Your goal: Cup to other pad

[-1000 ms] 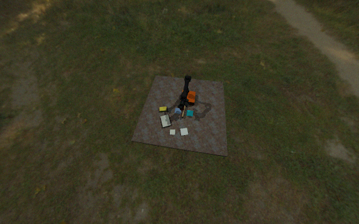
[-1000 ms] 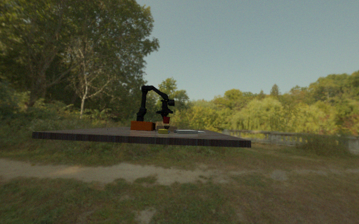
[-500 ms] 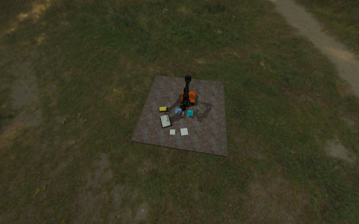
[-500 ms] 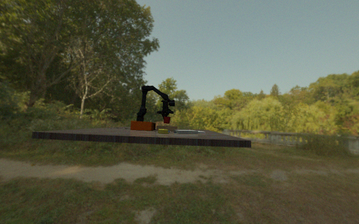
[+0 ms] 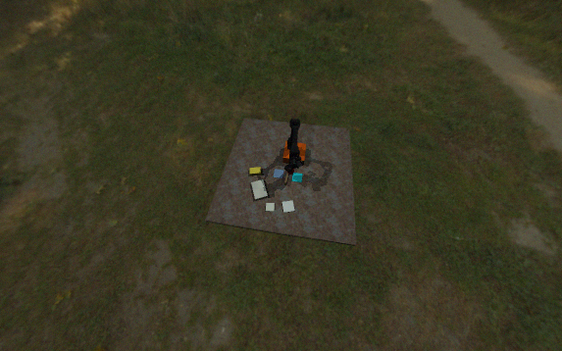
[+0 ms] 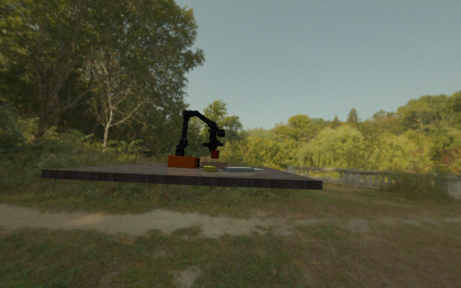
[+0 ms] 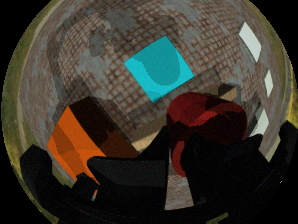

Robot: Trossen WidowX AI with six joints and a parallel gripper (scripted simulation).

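Now: the cyan pad 30 mm ahead of my gripper tip, 50 mm to the left of it and 120 mm below it. Also, from my gripper tip: light blue pad (10 mm ahead, 140 mm to the right, 120 mm below); wooden stick (20 mm ahead, 40 mm to the right, 100 mm below); red cup (30 mm ahead, 20 mm to the right).
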